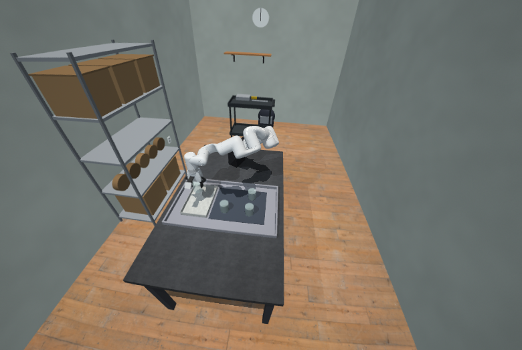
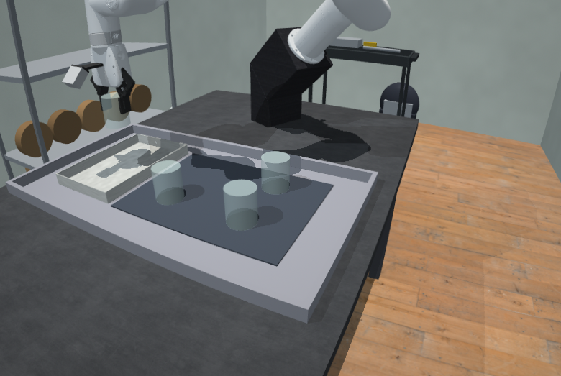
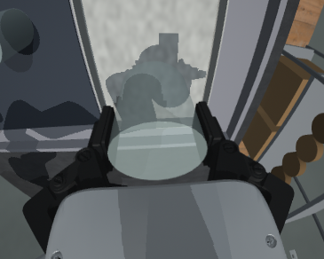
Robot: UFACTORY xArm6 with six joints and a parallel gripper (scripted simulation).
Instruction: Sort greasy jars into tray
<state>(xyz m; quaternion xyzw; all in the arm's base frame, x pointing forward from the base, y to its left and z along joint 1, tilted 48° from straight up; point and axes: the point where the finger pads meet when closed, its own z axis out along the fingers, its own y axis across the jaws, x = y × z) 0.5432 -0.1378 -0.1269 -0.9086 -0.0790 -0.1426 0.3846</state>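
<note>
Right now my hand is 170 mm above the tray. The rest, counted from my hand: rimmed steel top: 40 mm behind, 210 mm to the left, 180 mm below; dark drying mat: 80 mm behind, 310 mm to the left, 170 mm below.
</note>
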